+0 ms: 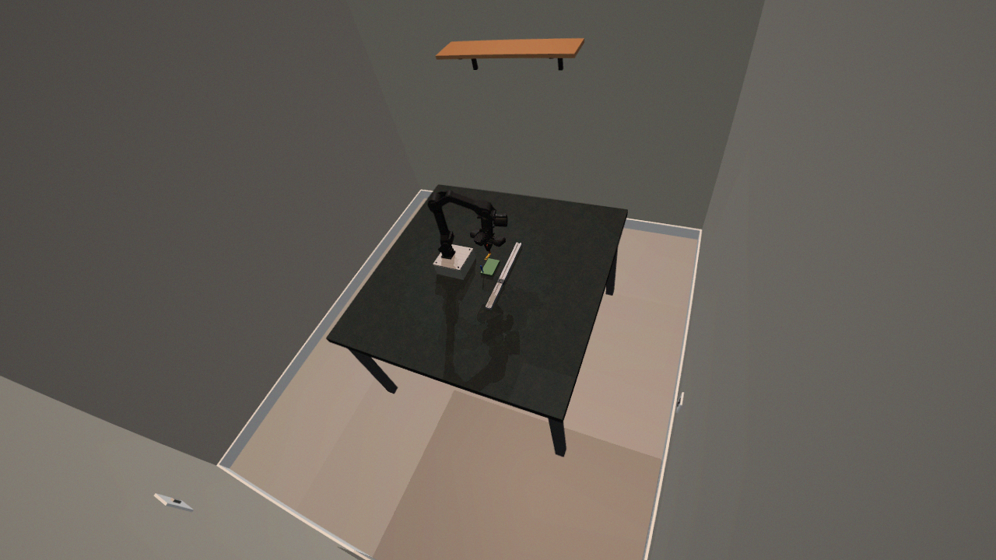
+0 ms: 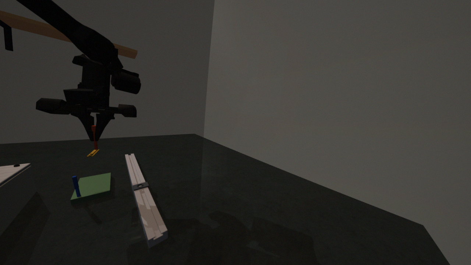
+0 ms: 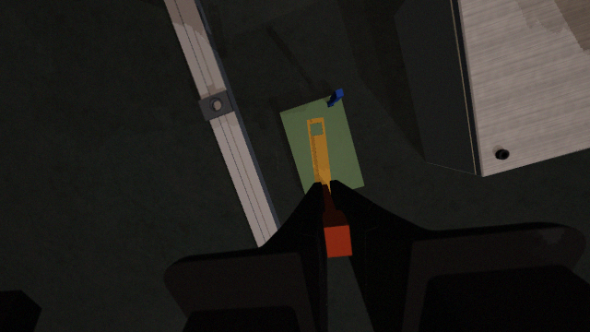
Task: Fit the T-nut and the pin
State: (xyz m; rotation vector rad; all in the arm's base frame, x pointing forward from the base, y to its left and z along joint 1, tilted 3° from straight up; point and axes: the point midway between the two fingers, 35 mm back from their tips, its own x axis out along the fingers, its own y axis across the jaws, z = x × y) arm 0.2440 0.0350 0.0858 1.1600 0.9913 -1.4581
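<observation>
Right now the blue pin is 3 cm behind my gripper tip, 6 cm to the right of it and 11 cm below it. Round my gripper tip: aluminum rail (9 cm ahead, 7 cm to the right, 12 cm below); brass T-nut (2 cm to the right); green tray (2 cm behind, 3 cm to the right, 13 cm below).
</observation>
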